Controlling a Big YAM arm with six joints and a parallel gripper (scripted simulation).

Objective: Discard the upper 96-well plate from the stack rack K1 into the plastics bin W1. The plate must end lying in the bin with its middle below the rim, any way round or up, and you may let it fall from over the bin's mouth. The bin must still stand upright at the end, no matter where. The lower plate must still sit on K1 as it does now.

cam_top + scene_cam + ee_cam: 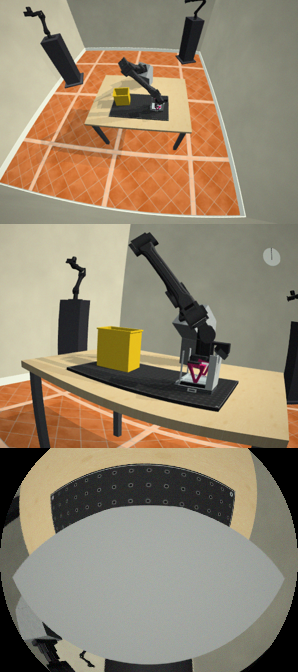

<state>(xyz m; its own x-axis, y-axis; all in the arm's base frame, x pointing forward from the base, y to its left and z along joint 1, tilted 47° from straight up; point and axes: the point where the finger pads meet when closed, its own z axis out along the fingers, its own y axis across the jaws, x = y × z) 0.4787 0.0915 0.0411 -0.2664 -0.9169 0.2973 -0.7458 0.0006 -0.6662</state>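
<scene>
Now: hand 10 mm above the white 96-well plate. Also, from my hand: grey back wall (20 mm ahead, 60 mm to the left, 40 mm above); then dark plate (20 mm below); then yellow plastics bin W1 (220 mm behind, 370 mm to the right, 40 mm above).
</scene>
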